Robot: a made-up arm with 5 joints.
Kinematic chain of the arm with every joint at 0, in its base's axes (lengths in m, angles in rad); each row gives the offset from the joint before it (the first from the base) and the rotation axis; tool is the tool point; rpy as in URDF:
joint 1: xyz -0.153 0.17 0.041 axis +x
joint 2: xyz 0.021 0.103 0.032 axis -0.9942 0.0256 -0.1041
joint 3: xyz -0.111 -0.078 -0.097 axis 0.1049 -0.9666 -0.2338
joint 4: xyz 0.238 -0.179 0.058 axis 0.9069 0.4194 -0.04
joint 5: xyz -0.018 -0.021 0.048 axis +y
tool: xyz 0.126 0.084 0.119 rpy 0 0 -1.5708
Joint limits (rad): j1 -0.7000..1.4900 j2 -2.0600..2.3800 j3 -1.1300..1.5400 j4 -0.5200..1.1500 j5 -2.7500..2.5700
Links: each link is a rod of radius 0.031 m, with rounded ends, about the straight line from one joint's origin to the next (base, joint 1, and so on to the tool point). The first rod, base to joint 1, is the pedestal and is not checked.
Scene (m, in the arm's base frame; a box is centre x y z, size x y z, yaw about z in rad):
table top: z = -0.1
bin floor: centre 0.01 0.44 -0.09 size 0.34 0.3 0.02 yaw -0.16
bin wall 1: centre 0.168 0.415 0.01 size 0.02 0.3 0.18 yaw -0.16
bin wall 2: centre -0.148 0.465 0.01 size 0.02 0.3 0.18 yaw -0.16
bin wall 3: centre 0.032 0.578 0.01 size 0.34 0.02 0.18 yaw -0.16
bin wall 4: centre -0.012 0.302 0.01 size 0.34 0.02 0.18 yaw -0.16
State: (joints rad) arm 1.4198 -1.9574 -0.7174 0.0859 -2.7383
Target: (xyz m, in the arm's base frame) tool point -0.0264 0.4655 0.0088
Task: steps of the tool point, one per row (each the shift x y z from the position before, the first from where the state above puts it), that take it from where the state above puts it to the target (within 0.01 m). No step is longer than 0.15 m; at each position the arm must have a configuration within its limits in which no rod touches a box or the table.
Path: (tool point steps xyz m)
1: 0.0398 0.0458 -0.0887
2: 0.0365 0.0539 -0.0892
3: 0.0273 0.0596 -0.0867

